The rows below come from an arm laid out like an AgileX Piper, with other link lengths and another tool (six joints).
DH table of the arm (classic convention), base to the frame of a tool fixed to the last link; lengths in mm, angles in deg. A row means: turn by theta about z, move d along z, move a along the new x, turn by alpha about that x. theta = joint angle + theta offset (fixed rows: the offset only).
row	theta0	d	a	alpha
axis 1	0	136.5	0	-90
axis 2	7.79	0	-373.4	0
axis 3	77.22	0	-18.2	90
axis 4	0	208.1	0	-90
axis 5	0	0	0	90
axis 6	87.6	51.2	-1.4	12.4
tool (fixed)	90	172.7	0	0
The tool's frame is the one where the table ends.
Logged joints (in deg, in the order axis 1, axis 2, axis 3, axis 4, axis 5, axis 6), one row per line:
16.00, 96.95, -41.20, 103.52, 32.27, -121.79
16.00, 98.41, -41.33, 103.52, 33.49, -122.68
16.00, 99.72, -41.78, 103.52, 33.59, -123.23
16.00, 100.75, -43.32, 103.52, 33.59, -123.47
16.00, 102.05, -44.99, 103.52, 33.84, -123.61
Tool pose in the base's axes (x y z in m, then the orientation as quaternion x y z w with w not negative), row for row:
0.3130, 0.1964, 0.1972, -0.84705, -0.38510, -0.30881, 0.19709
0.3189, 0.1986, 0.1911, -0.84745, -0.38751, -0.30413, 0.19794
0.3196, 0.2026, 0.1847, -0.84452, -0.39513, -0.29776, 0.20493
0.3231, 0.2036, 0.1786, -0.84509, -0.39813, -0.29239, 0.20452
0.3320, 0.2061, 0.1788, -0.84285, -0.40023, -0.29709, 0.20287
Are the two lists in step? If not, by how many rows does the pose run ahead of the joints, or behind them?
The pose runs 1 row behind the joints: the pose in row i belongs to the joints in row i - 1.
